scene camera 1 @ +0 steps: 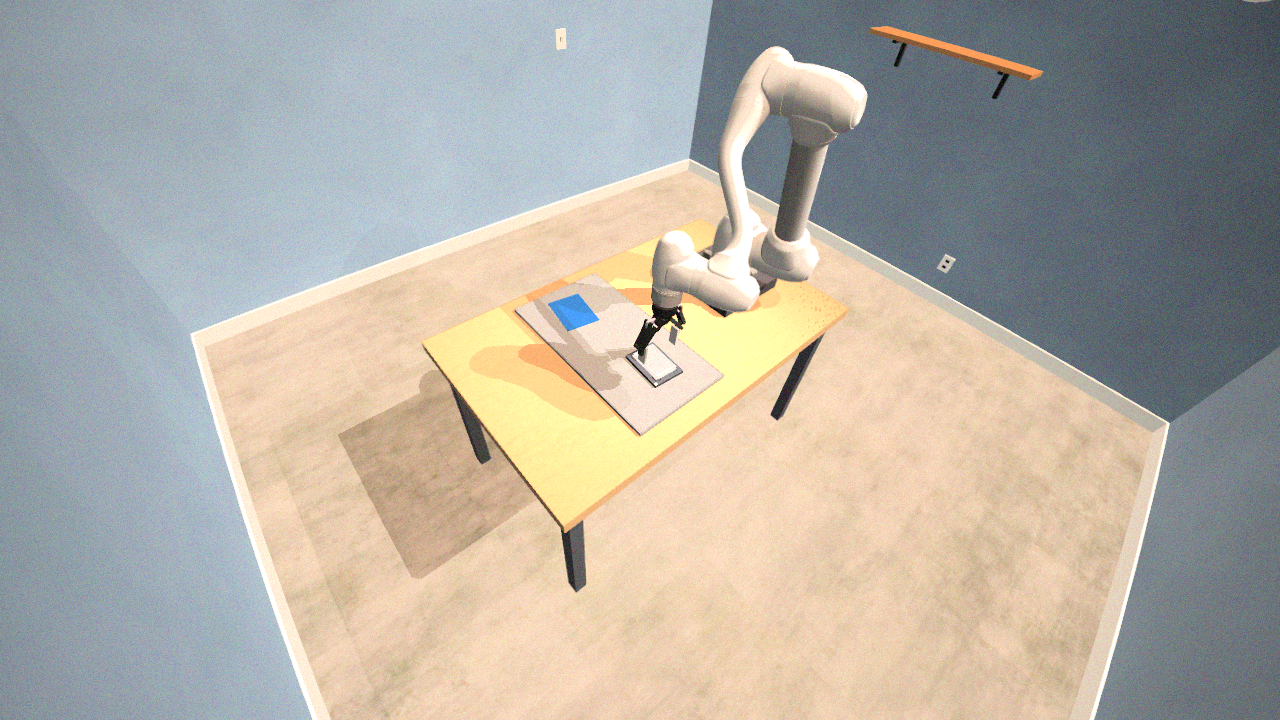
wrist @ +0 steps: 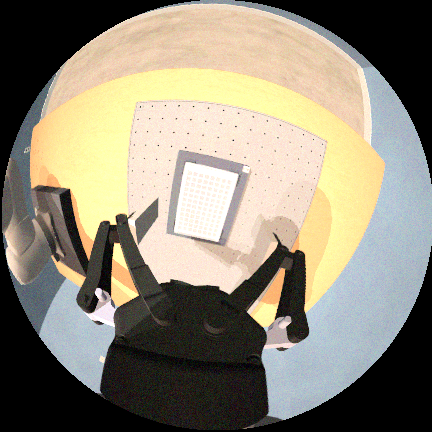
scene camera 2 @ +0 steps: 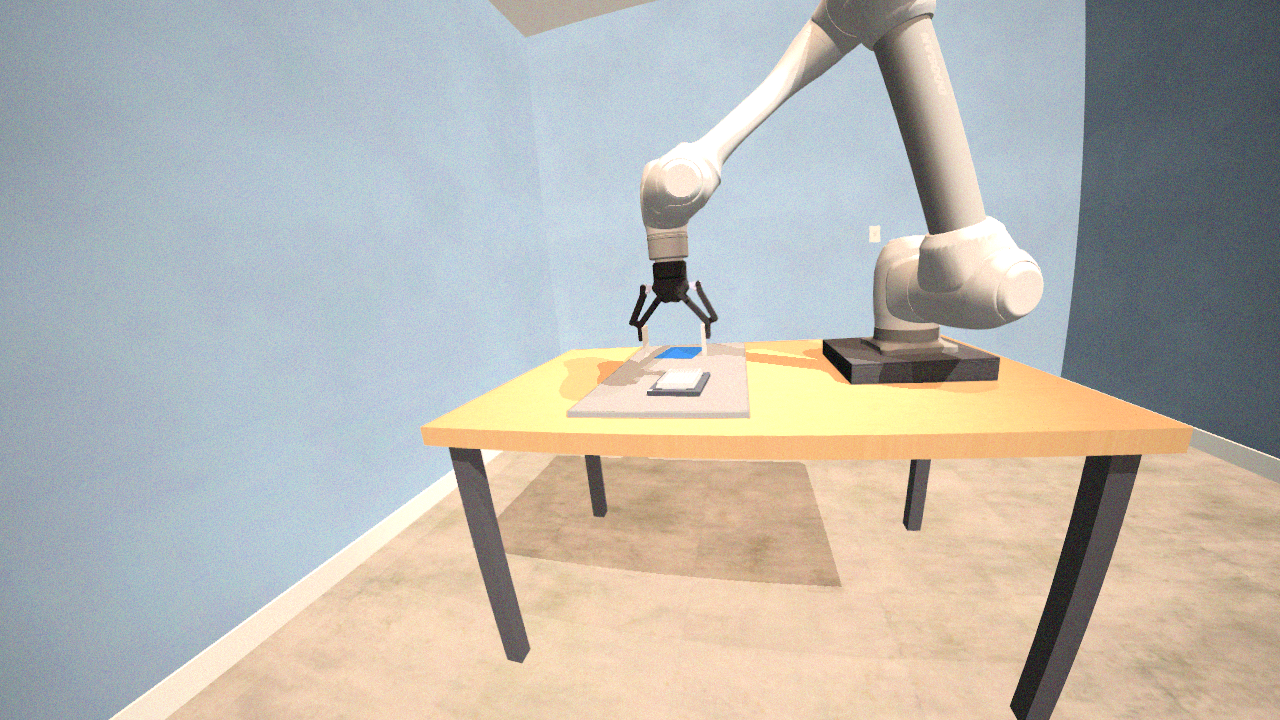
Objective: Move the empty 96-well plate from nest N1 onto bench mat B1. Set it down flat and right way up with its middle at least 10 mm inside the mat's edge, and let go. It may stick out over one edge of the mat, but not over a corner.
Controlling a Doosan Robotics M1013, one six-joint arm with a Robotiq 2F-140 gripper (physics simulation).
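Frame: origin at the arm's base, x ahead, y left, z up, level; millimetres.
Seen in the pictures: gripper, fingertip midpoint: [scene camera 1: 657, 351] [wrist: 205, 213] [scene camera 2: 675, 354]; arm's base, origin of the base link: [wrist: 48, 230] [scene camera 2: 905, 346].
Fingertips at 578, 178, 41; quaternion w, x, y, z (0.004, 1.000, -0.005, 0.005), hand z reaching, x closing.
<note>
Offsets run from my fingertips to a thing's top centre, as dx, dy, dz. Level surfaces: height alone.
The white 96-well plate @[-6, -12, -52] [scene camera 1: 656, 360] [scene camera 2: 681, 379] [wrist: 206, 200] lies flat in the dark grey nest N1 @[-6, -12, -64] [scene camera 1: 658, 384] [scene camera 2: 675, 392] [wrist: 210, 162]. The blue bench mat B1 @[dz -77] [scene camera 1: 572, 311] [scene camera 2: 680, 353] lies flat at the other end of the same board; it does not show in the wrist view. My gripper [scene camera 1: 658, 344] [scene camera 2: 674, 343] [wrist: 205, 213] is open and empty, pointing down. Its fingertips are above the board, higher than the plate and somewhat toward the mat's side of it. The right pad blends into the board in the wrist view.
A grey perforated board @[dz -78] [scene camera 1: 642, 419] [scene camera 2: 608, 404] [wrist: 150, 130] bears both nest and mat on the wooden table @[dz -92] [scene camera 1: 572, 483] [scene camera 2: 805, 429] [wrist: 90, 135]. The arm's dark base block [scene camera 2: 921, 367] [wrist: 65, 225] stands beside the board. A wall shelf [scene camera 1: 953, 51] is far behind the arm.
</note>
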